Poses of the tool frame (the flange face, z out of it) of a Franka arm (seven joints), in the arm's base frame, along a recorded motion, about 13 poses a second.
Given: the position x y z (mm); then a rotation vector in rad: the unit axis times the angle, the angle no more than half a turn.
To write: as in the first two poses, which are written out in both.
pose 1, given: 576.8, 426.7, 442.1, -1.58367, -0.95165, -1.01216
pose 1, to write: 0.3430, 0.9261, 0.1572; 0.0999, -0.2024, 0.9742; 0.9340, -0.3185, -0.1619; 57.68, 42.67, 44.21
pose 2, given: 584.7, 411.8, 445.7, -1.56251, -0.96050, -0.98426
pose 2, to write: 0.3501, 0.9282, 0.1259; 0.1032, -0.1718, 0.9797; 0.9310, -0.3300, -0.1559; 58.47, 41.18, 44.57
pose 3, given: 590.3, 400.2, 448.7, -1.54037, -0.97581, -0.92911
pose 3, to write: 0.3680, 0.9268, 0.0743; 0.1197, -0.1265, 0.9847; 0.9221, -0.3535, -0.1575; 59.03, 40.02, 44.87
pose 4, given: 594.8, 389.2, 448.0, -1.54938, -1.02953, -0.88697
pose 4, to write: 0.3606, 0.9321, 0.0351; 0.1726, -0.1037, 0.9795; 0.9166, -0.3471, -0.1983; 59.48, 38.92, 44.80
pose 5, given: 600.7, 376.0, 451.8, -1.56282, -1.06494, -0.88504
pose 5, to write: 0.3428, 0.9389, 0.0308; 0.2021, -0.1057, 0.9736; 0.9174, -0.3275, -0.2260; 60.07, 37.60, 45.18
